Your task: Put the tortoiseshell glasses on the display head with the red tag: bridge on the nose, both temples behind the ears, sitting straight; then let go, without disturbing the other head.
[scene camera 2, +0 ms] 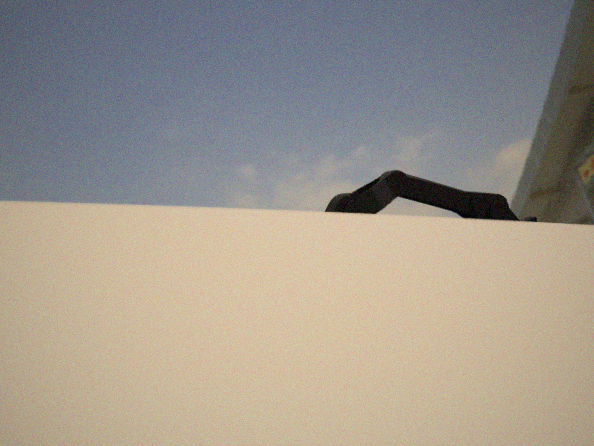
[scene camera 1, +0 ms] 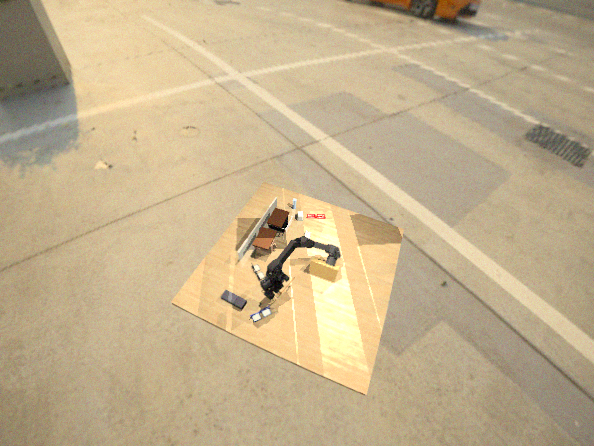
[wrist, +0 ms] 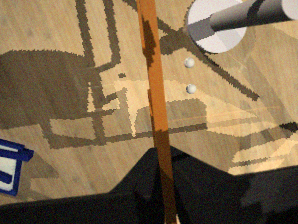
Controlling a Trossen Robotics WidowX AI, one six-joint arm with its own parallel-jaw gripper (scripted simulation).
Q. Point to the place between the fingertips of the gripper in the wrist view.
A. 160, 155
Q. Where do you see a white upright panel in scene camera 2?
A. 128, 317
